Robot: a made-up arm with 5 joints.
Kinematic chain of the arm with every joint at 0, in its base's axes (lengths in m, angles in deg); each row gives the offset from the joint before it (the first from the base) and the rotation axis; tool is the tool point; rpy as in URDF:
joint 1: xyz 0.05 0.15 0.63 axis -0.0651 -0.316 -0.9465
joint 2: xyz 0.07 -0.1 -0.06 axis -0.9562 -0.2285 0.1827
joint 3: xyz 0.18 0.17 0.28 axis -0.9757 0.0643 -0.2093
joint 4: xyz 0.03 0 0.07 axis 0.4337 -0.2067 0.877
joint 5: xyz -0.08 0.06 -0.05 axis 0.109 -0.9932 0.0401
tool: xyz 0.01 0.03 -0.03 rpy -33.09 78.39 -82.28
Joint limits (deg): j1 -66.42..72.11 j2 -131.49..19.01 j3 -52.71..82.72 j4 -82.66..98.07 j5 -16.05..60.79
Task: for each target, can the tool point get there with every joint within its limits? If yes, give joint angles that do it. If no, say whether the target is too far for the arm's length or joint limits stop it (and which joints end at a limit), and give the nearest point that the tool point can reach.
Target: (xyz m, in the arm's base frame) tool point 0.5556 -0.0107 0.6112
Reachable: yes | joints -32.17 -99.17 -17.00 -33.12 7.76
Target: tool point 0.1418 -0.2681 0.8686
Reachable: yes | joints 39.63 -74.49 -15.36 -65.64 6.75
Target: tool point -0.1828 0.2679 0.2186
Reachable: no: joint limits stop it (at a limit: joint 1, joint 2, joint 5) | nearest point 0.0147 0.4076 0.6762 | short by 0.518 m
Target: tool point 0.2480 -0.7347 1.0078
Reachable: no: too far | nearest point 0.1601 -0.3690 0.8033 | short by 0.428 m
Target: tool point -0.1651 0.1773 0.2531
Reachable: no: joint limits stop it (at a limit: joint 1, joint 2, joint 3, joint 5) | nearest point -0.1842 -0.2153 0.4688 | short by 0.448 m
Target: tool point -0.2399 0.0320 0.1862
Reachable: no: joint limits stop it (at a limit: joint 1, joint 2, joint 3, joint 5) | nearest point -0.2049 -0.2227 0.4604 | short by 0.376 m
